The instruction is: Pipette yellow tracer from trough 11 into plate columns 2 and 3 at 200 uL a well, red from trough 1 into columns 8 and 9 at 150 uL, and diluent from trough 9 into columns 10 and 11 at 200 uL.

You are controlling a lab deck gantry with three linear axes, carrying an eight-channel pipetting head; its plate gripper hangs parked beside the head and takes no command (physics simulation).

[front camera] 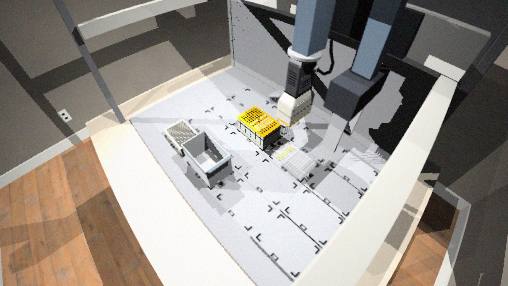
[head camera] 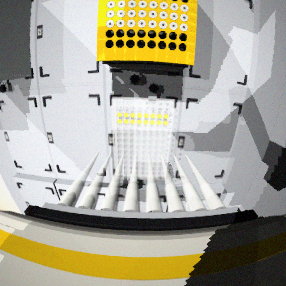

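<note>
The clear plate (front camera: 301, 163) (head camera: 145, 102) lies on the deck; two neighbouring columns near its rack-side end show yellow in the head view, the other wells look colourless. The pipetting head (front camera: 295, 107) hangs above the deck by the plate and tip rack. Its eight tips (head camera: 142, 192) look white, with no colour showing in them. The trough reservoir (front camera: 181, 134) stands at the left in the front view; its liquids cannot be made out there. My plate gripper (front camera: 343, 131) hangs parked beside the head, its fingers apart with nothing between them.
A yellow tip rack (front camera: 264, 136) (head camera: 102, 42) stands beside the plate; its two rows nearest the plate are empty holes, with tips in rows behind. An open grey bin (front camera: 218, 172) stands beside the reservoir. A pale frame beam (front camera: 380, 175) crosses the front view at right.
</note>
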